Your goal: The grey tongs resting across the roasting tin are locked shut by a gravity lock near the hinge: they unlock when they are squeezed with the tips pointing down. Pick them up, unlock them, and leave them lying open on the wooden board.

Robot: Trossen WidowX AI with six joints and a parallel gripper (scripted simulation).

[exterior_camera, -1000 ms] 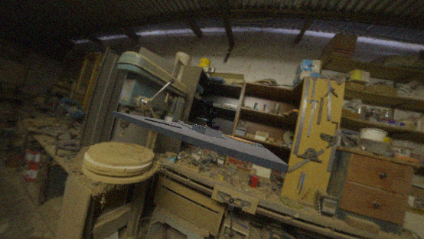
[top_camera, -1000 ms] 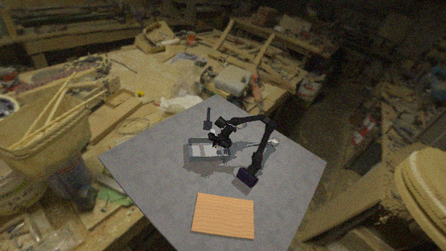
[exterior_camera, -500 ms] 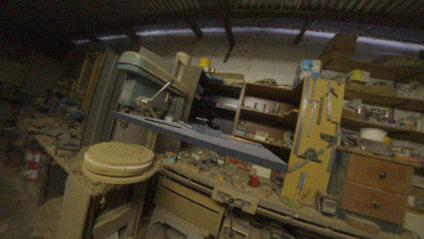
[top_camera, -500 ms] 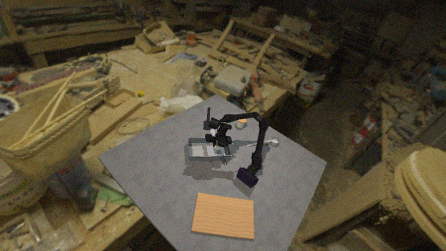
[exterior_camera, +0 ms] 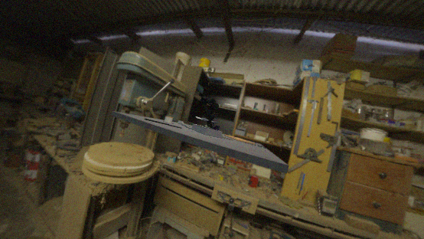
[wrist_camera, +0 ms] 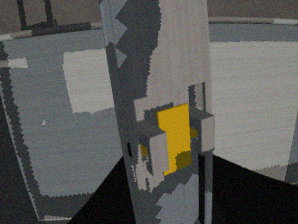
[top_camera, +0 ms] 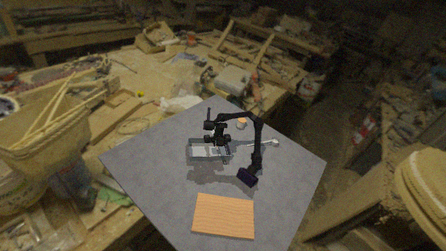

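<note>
Now: the yellow lock piece 2 cm behind my gripper tip, 2 cm to the left of it and 4 cm above it. The rest, counted from my gripper tip: grey roasting tin (5 cm ahead, 1 cm to the left, 7 cm below); then black brush-like tool (30 cm ahead, 28 cm to the right, 10 cm below); then wooden board (35 cm behind, 31 cm to the left, 9 cm below).
</note>
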